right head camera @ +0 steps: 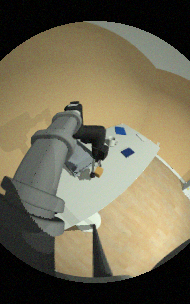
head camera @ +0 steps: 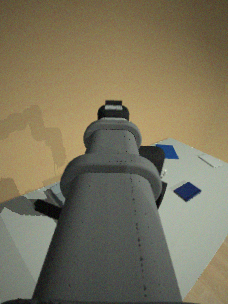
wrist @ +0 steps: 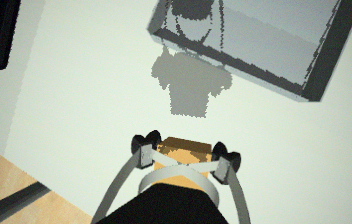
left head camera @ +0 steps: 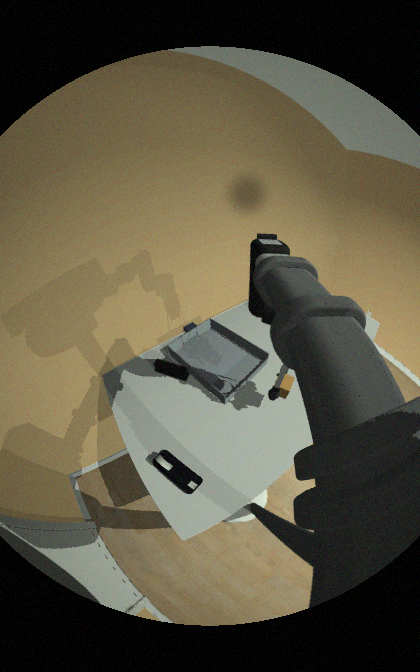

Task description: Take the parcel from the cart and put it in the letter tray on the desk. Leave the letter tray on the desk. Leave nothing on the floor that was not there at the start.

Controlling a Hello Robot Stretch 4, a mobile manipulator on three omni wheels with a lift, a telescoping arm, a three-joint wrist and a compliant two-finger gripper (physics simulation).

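Seen in the pictures: gripper, fingertip midpoint: (right head camera: 95, 172) (wrist: 184, 148); robot's base, origin of the base link: (right head camera: 87, 219).
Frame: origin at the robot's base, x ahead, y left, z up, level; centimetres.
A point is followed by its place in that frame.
Note:
My gripper (wrist: 184, 148) {x 37.2, y -8.6, z 103.6 cm} is shut on the parcel, a small orange-tan box (left head camera: 286, 386) (right head camera: 99, 171) {x 34.9, y -11.1, z 108.6 cm} (wrist: 187, 157) {x 37.7, y -8.5, z 108.7 cm}, with a fingertip on each side. It holds the parcel above the desk (left head camera: 225, 440) (right head camera: 120, 182) {x 33.9, y -29.3, z 92.2 cm} (wrist: 90, 105) {x 23.7, y 2.2, z 92.2 cm}, and their shadow lies on the desk apart from them, reaching into the tray. The grey letter tray (left head camera: 240, 340) (wrist: 322, 80) {x 57.9, y -8.2, z 97.0 cm} sits on the desk. In the wrist view its near wall is beyond the parcel, and the parcel is outside the tray. The head camera view hides the parcel behind the arm. The cart cannot be made out.
A black object (left head camera: 171, 369) lies beside the tray's left side. A black item with white parts (left head camera: 177, 471) lies near the desk's left end. Two blue items (head camera: 168, 151) {x 111.9, y -45.6, z 93.0 cm} (head camera: 187, 191) {x 67.2, y -42.6, z 93.4 cm} and a partly hidden white mug (right head camera: 113, 141) {x 76.7, y -27.6, z 98.8 cm} are on the right. A white round seat (right head camera: 95, 220) {x -0.7, y -12.5, z 18.7 cm} stands by the front edge.

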